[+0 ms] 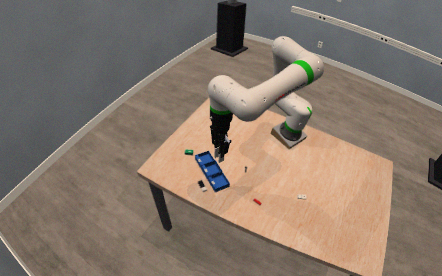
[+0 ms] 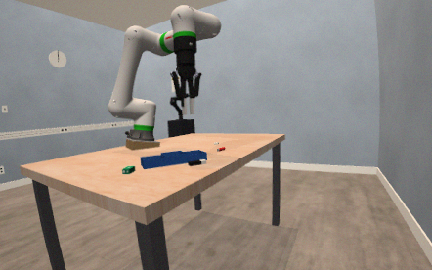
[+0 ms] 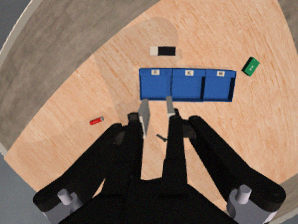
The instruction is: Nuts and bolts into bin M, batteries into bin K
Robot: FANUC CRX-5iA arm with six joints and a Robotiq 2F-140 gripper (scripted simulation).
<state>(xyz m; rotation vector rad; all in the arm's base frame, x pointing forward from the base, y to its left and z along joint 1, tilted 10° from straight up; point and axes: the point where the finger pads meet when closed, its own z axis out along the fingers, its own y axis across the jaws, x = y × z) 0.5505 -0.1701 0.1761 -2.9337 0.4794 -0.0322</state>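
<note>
Right now my hand is 210 mm above the small dark bolt, 160 mm past it and 70 mm to the right of it. Round my hand: red battery: 230 mm to the left, 210 mm below, 20 mm behind; then green battery: 260 mm to the right, 210 mm below, 50 mm behind; then joined blue bins: 200 mm below, 70 mm to the right, 30 mm behind.
</note>
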